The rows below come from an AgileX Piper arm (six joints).
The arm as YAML. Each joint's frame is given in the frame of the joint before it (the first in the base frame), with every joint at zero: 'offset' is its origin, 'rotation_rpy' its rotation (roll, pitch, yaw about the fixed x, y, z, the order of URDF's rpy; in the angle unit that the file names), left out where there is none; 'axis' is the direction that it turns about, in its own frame. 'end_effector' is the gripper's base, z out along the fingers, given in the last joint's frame.
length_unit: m
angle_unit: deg
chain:
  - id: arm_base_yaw
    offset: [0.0, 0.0, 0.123]
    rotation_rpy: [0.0, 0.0, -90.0]
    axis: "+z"
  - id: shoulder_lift
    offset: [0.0, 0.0, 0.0]
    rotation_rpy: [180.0, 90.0, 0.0]
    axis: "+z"
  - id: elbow
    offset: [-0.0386, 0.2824, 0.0]
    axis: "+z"
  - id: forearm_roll
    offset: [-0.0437, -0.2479, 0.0]
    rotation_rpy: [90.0, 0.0, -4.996]
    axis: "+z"
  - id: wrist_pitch
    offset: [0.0, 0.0, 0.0]
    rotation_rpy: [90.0, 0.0, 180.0]
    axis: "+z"
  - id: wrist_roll
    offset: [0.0, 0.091, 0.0]
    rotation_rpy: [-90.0, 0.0, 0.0]
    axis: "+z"
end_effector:
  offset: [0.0, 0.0, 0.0]
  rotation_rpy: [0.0, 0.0, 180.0]
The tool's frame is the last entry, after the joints.
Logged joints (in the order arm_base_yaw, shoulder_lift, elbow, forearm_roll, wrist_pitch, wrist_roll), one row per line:
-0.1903 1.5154 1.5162 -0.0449 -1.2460 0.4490
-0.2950 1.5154 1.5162 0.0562 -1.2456 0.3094
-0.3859 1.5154 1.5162 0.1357 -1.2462 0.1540
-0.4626 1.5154 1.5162 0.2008 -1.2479 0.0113
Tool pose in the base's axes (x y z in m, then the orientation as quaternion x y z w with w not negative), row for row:
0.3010 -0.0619 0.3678 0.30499 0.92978 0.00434 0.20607
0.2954 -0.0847 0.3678 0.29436 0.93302 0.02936 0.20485
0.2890 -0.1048 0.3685 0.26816 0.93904 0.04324 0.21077
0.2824 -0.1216 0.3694 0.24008 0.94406 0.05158 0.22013
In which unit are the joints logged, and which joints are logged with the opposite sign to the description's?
The joints are logged in radians. Opposite sign: elbow, wrist_pitch.
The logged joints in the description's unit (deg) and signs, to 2 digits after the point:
-10.90 86.83 -86.87 -2.57 71.39 25.73
-16.90 86.83 -86.87 3.22 71.37 17.73
-22.11 86.83 -86.87 7.78 71.40 8.82
-26.51 86.83 -86.87 11.50 71.50 0.65

